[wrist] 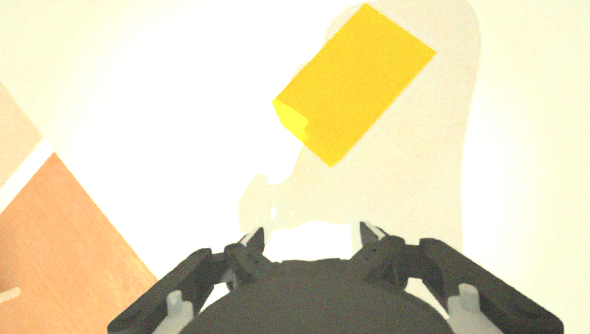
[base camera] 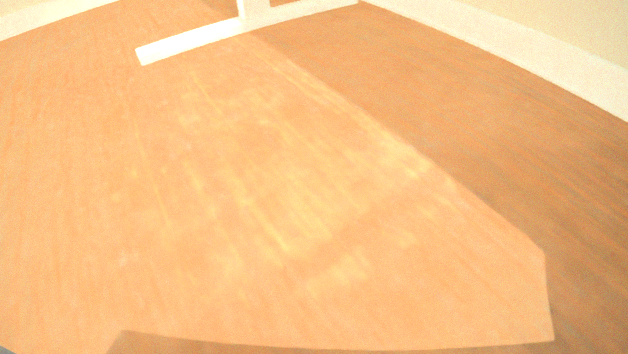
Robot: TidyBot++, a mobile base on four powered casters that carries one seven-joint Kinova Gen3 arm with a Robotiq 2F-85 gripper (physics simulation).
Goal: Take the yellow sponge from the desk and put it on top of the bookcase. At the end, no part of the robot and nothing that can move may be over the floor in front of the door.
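Places are measured from the arm's base along level axes (x right, y ahead, z up), in centimetres.
Pixels of known places: gripper, fingertip midpoint: (wrist: 311, 234).
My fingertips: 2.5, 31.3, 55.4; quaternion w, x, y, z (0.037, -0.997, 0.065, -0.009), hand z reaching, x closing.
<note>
Behind a point stands the place of what it marks, as x, y, z.
The yellow sponge (wrist: 355, 85) {7.8, 41.7, 59.8} lies flat on the white desk top (wrist: 165, 100) {-9.6, 47.3, 55.3} in the wrist view, turned at a slant, above and a little right of the fingers. The arm's shadow covers most of it, with a bright patch at its lower left corner. My gripper (wrist: 311, 234) {2.5, 31.3, 55.4} is open, with nothing between its fingers, and hangs over the desk, apart from the sponge. The sponge does not show in the base camera view. The bookcase and the door do not show in either view.
A white desk leg with a long foot (base camera: 190, 40) stands on the wooden floor (base camera: 150, 200) {-27.1, 41.3, -39.7} at the top of the base camera view. A white baseboard (base camera: 550, 60) {46.6, 78.0, -35.2} runs along the wall at the right. The desk's edge crosses the wrist view's lower left.
</note>
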